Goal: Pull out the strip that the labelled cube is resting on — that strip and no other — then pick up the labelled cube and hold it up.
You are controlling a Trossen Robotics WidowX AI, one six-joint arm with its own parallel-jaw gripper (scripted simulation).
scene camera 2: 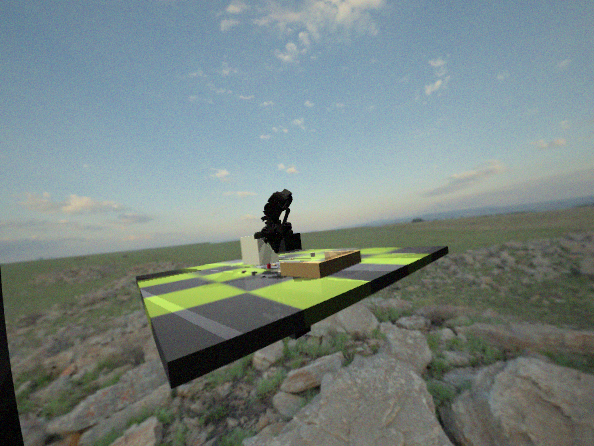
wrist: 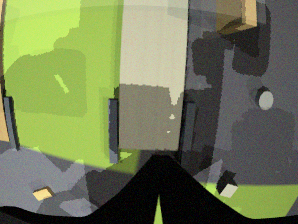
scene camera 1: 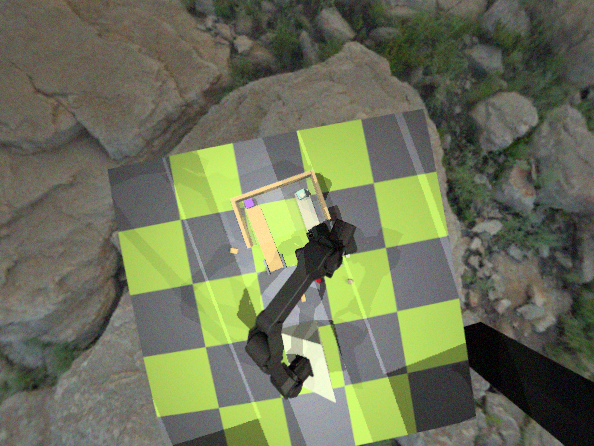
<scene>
My gripper [wrist: 159, 162] is shut, with nothing in its grasp. I also see a pale strip [wrist: 153, 47] and a wooden tray [scene camera 2: 328, 261].
</scene>
